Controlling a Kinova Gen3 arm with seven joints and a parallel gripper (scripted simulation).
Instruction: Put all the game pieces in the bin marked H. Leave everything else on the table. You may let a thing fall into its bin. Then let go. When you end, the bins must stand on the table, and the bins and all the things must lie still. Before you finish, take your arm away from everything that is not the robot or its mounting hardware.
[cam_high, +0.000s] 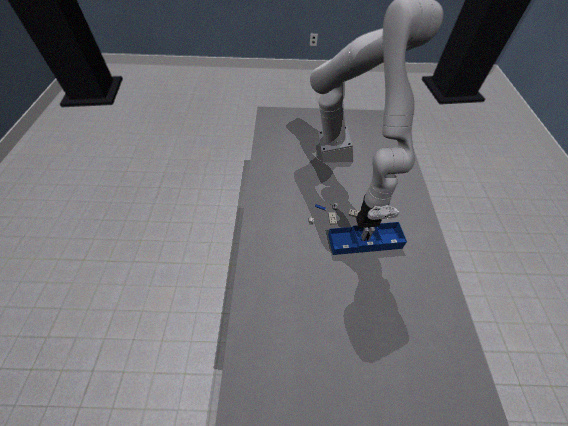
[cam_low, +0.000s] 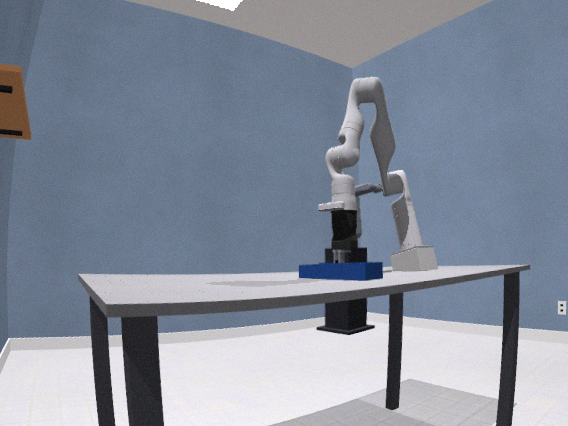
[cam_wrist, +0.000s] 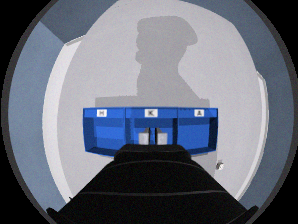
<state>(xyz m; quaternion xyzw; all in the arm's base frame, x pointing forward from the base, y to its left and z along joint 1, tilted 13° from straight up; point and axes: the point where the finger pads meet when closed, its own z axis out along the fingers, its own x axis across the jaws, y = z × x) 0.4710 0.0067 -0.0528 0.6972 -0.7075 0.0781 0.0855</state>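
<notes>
Now: the blue three-compartment bin 1 cm below my hand. From my hand the other things lie so: die 18 cm to the right, 10 cm behind, 3 cm below; then red cylinder 9 cm behind, 6 cm to the left, 3 cm below; then grey-white piece 16 cm behind, 7 cm to the right, 3 cm below.
</notes>
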